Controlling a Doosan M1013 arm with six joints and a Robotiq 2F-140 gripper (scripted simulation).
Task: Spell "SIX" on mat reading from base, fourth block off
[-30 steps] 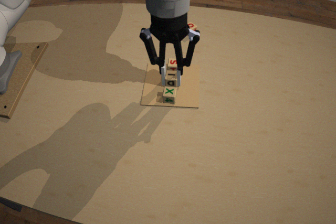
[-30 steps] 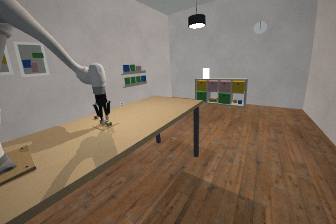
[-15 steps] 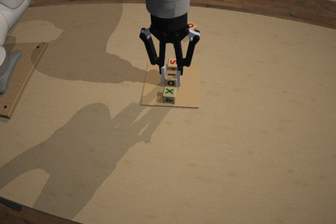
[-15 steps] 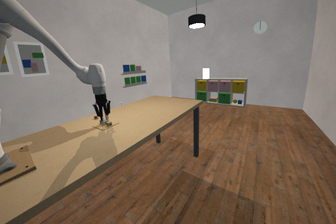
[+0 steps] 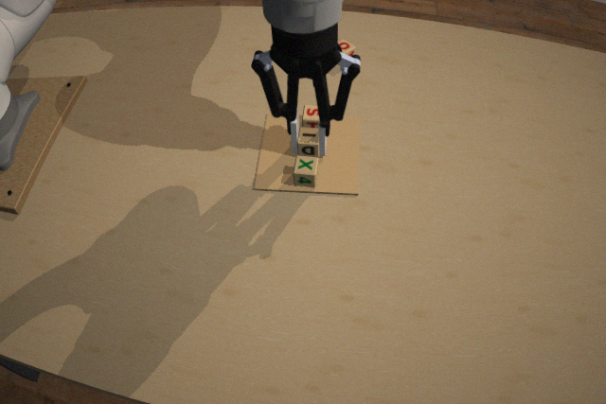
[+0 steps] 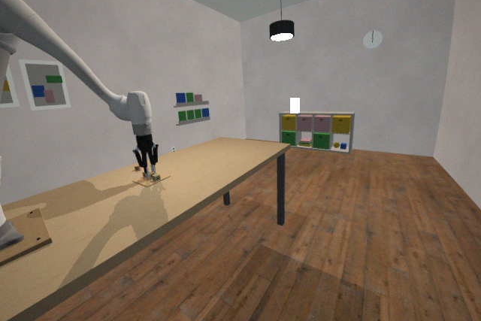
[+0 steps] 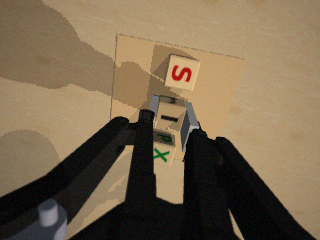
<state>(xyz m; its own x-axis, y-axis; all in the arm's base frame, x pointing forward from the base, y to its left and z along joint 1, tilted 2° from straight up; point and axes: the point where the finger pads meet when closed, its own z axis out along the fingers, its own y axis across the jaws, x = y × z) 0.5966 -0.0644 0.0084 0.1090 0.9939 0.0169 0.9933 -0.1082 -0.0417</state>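
My gripper is now 20 mm above the I block. The rest, counted from my hand: tan mat (40 mm below); then S block (50 mm to the left, 20 mm below, 10 mm ahead); then letter block (50 mm to the right, 20 mm below).
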